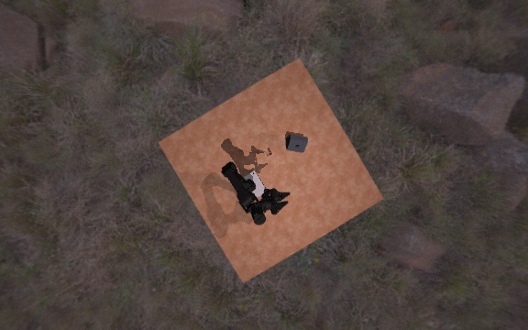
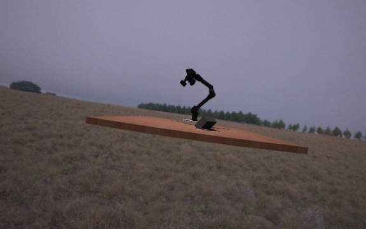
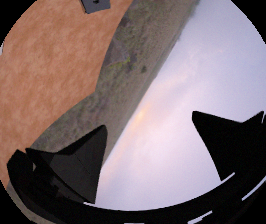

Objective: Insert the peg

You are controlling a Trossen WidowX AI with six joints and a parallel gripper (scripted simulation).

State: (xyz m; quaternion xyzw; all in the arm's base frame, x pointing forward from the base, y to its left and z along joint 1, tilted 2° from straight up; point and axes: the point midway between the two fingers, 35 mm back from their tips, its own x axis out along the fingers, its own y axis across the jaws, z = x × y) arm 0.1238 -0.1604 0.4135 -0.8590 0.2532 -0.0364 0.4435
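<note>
Now: gripper tip 12 cm short of the dark red peg, 24 cm to the right of it and 39 cm above it. From my gripper tip the other things lie so: grey sloped panel (31 cm ahead, 16 cm to the left, 40 cm below).
</note>
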